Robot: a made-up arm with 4 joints. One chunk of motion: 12 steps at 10 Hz.
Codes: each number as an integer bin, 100 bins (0 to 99) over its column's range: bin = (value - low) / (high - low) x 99, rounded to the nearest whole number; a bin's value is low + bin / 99 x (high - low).
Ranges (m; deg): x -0.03..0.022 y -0.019..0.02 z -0.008..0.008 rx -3.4..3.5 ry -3..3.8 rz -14.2..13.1
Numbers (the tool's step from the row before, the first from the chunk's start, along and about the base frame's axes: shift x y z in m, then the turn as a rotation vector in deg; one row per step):
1: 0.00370 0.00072 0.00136 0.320 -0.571 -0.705
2: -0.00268 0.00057 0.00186 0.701 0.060 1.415
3: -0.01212 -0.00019 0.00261 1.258 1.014 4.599
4: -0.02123 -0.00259 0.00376 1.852 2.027 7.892
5: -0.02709 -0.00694 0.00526 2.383 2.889 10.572
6: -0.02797 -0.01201 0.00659 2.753 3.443 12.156
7: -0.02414 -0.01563 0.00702 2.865 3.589 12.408
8: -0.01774 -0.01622 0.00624 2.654 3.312 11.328
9: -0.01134 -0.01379 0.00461 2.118 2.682 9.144
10: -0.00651 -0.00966 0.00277 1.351 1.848 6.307
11: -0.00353 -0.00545 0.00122 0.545 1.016 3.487
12: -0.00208 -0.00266 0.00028 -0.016 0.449 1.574
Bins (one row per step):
1: 64 50 58 53 35 49
2: 52 50 61 59 45 57
3: 34 48 66 67 58 68
4: 17 42 73 75 73 80
5: 6 31 82 83 86 90
6: 4 18 90 88 94 96
7: 11 9 93 90 96 96
8: 23 7 88 87 92 93
9: 36 13 78 79 83 85
10: 45 24 67 68 71 74
11: 50 34 57 57 58 64
12: 53 41 51 49 50 57

